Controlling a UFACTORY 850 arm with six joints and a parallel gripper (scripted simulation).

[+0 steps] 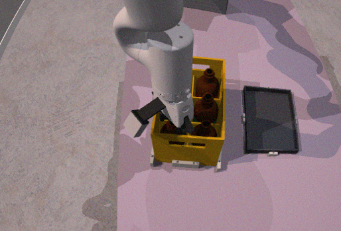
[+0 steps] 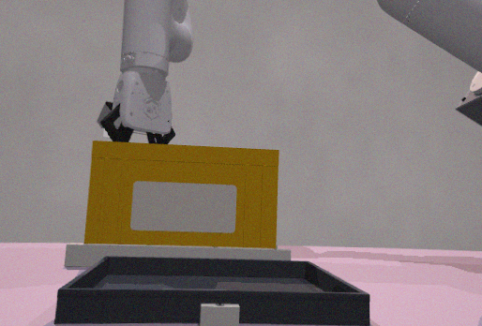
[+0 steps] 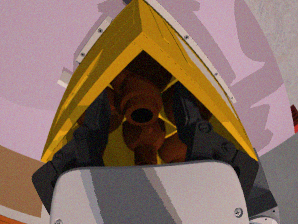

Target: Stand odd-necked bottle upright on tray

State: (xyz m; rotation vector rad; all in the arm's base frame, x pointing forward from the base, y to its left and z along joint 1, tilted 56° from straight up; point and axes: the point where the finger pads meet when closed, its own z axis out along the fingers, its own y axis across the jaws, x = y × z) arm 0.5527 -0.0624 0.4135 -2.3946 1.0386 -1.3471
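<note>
My hand is 8 cm past the yellow crate, 7 cm above it and 6 cm to the right of it. Also, from my hand: tray (34 cm to the left, 15 cm below, 7 cm behind); bottle (16 cm behind, 12 cm to the left, 7 cm below).
</note>
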